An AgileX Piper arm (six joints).
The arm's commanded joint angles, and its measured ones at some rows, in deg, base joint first. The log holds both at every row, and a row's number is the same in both.
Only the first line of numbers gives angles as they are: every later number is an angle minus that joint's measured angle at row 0.
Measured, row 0:
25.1 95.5 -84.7 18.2 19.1 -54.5
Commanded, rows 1 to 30:
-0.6 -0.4 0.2 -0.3 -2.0 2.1
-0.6 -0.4 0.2 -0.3 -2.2 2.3
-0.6 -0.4 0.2 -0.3 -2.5 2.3
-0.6 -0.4 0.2 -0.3 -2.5 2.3
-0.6 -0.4 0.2 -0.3 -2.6 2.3
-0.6 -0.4 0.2 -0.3 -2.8 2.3
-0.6 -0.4 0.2 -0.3 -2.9 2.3
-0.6 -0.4 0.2 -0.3 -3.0 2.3
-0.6 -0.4 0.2 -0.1 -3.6 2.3
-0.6 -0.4 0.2 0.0 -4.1 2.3
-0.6 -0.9 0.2 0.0 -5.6 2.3
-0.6 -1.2 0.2 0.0 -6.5 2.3
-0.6 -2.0 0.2 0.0 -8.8 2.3
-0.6 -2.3 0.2 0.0 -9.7 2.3
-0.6 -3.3 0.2 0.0 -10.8 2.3
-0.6 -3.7 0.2 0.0 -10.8 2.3
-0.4 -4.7 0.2 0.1 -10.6 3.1
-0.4 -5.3 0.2 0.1 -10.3 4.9
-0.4 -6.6 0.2 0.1 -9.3 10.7
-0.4 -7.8 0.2 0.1 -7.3 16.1
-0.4 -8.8 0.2 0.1 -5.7 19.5
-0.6 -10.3 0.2 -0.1 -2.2 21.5
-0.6 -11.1 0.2 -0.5 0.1 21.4
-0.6 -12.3 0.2 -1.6 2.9 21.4
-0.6 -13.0 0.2 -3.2 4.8 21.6
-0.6 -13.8 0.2 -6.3 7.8 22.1
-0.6 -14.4 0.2 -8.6 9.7 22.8
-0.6 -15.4 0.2 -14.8 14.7 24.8
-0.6 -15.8 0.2 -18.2 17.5 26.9
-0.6 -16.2 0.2 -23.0 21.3 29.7
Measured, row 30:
-0.2 -14.2 0.0 -9.8 10.9 23.3
